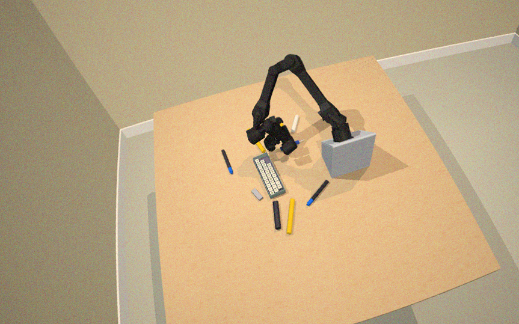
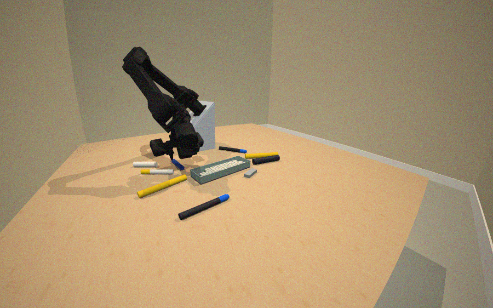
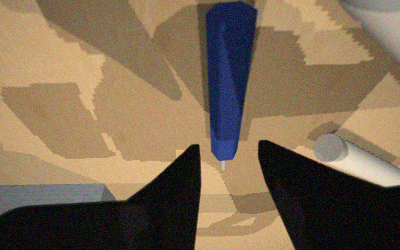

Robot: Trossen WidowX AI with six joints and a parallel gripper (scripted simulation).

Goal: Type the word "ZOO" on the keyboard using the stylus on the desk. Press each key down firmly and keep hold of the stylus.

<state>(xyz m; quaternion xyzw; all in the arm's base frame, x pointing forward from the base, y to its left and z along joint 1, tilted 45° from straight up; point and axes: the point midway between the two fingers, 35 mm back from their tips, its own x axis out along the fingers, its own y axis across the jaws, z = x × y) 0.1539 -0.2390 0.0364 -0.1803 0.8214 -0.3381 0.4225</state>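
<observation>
The blue hexagonal stylus lies 20 mm behind my gripper tip and 20 mm below it. From my gripper tip the other things lie so: grey block 240 mm ahead, 180 mm to the left, 20 mm below; O key 160 mm ahead, 70 mm to the left, 10 mm below; K key 160 mm ahead, 50 mm to the left, 10 mm below.
</observation>
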